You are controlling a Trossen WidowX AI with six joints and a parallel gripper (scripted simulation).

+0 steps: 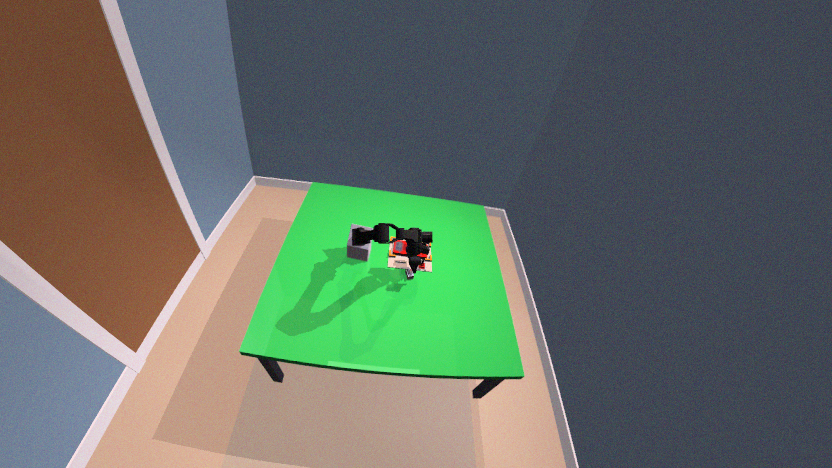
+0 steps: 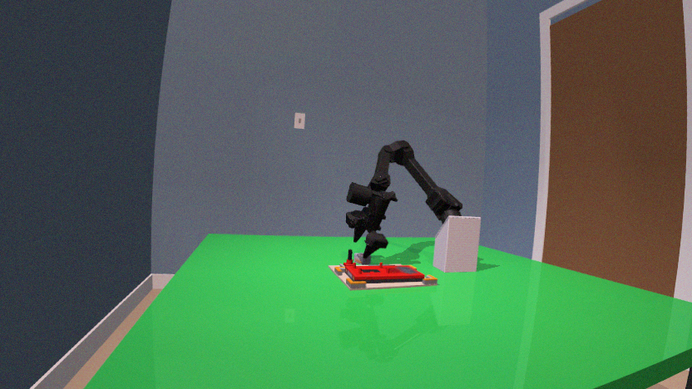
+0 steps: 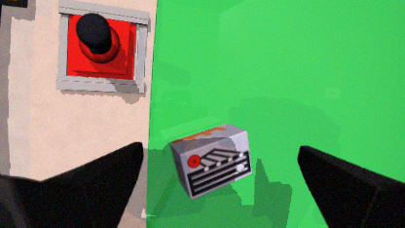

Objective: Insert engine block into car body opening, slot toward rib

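Now: gripper tip 40 mm above the engine block, 20 mm past it and 10 mm to the left of it.
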